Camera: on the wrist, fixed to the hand. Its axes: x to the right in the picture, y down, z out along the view.
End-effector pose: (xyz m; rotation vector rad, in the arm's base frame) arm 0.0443 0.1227 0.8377 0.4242 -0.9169 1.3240
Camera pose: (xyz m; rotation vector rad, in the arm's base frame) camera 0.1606 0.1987 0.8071 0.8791 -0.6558 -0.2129
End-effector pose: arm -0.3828 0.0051 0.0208 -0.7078 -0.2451 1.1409
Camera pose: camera -0.2520 -0.0381 -0.0147 -0.3563 -0.9571 -0.2475
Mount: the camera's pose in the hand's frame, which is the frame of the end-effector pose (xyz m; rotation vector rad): 0.0222 -0.0850 -0.1119 -0.2286 -0.2839 -1.5005
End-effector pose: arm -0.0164 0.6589 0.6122 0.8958 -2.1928 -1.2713
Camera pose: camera 0.0680 0.5462 0.5919 -1.9062 0.9144 1.6768
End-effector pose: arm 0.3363 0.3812 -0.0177 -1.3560 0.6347 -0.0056
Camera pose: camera 0.3371 0.2519 0.0417 -1.7275 -0.7384 -0.9437
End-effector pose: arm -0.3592 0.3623 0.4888 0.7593 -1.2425 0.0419
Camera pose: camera -0.2221 0.3501 0.4529 1.3453 -0.6482 -1.4331
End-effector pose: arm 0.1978 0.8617 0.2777 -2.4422 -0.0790 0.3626
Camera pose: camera 0.2533 0.8635 0.4087 -1.8287 -1.9564 -0.0204
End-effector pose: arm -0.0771 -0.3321 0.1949 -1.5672 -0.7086 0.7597
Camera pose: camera 0.0235 -0.3709 0.2877 -0.7027 -1.8669 -0.2645
